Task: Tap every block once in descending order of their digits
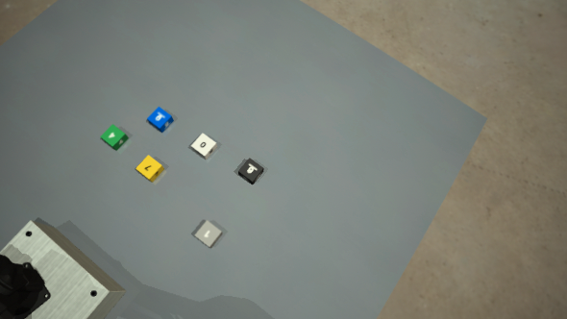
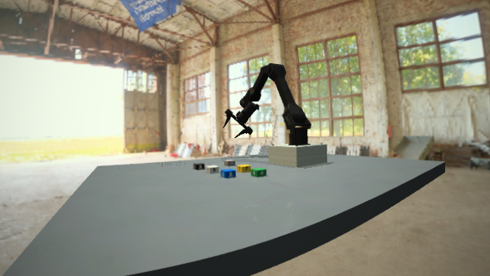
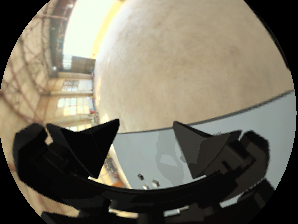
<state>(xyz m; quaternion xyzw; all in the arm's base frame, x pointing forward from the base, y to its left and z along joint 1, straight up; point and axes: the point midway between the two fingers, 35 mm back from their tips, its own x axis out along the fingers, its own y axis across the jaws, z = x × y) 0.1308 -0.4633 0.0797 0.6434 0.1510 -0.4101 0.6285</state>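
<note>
Right now my gripper tip is 170 mm short of the blue block, 600 mm to the right of it and 120 mm above it. Also, from my gripper tip: grey block 100 mm ahead, 370 mm to the left, 120 mm below; then white block 190 mm ahead, 500 mm to the left, 120 mm below; then black block 230 mm ahead, 410 mm to the left, 120 mm below.
</note>
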